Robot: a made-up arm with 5 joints.
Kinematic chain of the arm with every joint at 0, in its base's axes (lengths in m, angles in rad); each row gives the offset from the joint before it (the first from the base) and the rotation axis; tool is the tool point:
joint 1: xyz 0 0 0.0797 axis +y
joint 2: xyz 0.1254 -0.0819 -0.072 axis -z
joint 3: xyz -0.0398 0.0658 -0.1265 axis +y
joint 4: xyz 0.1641 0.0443 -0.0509 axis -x
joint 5: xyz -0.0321 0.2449 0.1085 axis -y
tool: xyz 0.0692 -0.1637 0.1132
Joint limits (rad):
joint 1: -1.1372..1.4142
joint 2: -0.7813..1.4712
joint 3: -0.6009..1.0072
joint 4: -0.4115..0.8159
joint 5: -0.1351..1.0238
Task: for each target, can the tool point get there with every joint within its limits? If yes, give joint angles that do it. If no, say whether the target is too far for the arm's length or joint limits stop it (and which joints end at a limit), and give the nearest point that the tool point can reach.
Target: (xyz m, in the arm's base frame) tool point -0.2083 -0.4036 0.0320
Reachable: no: joint limits stop it (at a limit: joint 1, joint 2, joint 4) | nearest point -0.1698 -0.2962 -0.1889 | short by 0.249 m
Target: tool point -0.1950 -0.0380 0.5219
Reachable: no: joint limits stop it (at a limit: joint 1, joint 3) | nearest point 0.0567 -0.0477 0.3581 | short by 0.300 m
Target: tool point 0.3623 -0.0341 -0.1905
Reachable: yes | joints 0.3926 0.8649 0.2660 0.3631 0.2101
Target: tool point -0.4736 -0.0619 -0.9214
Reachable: no: too far | nearest point -0.2510 -0.0729 -0.4509 | short by 0.521 m
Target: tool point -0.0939 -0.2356 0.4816
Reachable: no: joint limits stop it (at a limit: joint 1, joint 2, joint 5) | nearest point 0.0748 -0.1434 0.3619 | short by 0.226 m
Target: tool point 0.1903 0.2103 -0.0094
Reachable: yes | joints -0.3813 -0.6083 0.6718 0.1638 0.4470
